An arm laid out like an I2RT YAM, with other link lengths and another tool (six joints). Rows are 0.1 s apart.
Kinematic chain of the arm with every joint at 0, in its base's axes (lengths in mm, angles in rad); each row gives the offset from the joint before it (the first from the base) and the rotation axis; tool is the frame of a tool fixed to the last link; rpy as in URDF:
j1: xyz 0 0 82.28 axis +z
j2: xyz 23.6 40 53.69 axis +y
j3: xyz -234.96 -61.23 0 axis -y
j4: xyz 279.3 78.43 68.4 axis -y
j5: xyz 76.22 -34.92 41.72 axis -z
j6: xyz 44.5 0 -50.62 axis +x
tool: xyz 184 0 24 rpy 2.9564 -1.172 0.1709
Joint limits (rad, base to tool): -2.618..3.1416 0..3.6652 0..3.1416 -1.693..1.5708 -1.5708..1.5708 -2.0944..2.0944
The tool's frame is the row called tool.
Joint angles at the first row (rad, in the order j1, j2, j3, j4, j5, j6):
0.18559 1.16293 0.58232 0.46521 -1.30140 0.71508
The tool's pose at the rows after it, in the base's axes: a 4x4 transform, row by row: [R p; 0 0 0 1], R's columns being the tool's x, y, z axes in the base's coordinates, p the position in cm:
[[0.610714 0.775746 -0.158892 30.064], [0.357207 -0.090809 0.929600 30.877], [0.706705 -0.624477 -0.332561 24.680], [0 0 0 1]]
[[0.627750 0.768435 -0.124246 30.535], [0.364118 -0.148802 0.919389 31.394], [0.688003 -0.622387 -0.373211 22.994], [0 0 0 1]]
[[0.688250 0.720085 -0.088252 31.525], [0.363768 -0.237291 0.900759 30.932], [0.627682 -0.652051 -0.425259 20.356], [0 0 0 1]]
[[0.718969 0.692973 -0.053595 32.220], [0.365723 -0.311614 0.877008 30.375], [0.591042 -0.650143 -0.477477 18.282], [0 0 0 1]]
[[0.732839 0.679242 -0.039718 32.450], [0.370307 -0.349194 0.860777 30.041], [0.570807 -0.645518 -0.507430 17.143], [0 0 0 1]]
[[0.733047 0.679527 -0.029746 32.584], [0.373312 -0.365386 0.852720 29.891], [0.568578 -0.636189 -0.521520 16.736], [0 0 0 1]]
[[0.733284 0.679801 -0.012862 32.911], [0.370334 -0.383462 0.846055 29.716], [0.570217 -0.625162 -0.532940 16.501], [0 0 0 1]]
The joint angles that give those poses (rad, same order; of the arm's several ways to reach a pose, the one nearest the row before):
0.22029 1.16292 0.58234 0.45946 -1.26136 0.63115
0.24702 1.16292 0.58498 0.35726 -1.18923 0.54075
0.24817 1.16291 0.58535 0.22490 -1.11294 0.47323
0.24814 1.16291 0.58500 0.13405 -1.04659 0.40950
0.24816 1.16296 0.58500 0.08529 -1.01300 0.37405
0.24817 1.16291 0.58499 0.06923 -0.99735 0.35384
0.24815 1.16291 0.58498 0.06542 -0.97753 0.34276

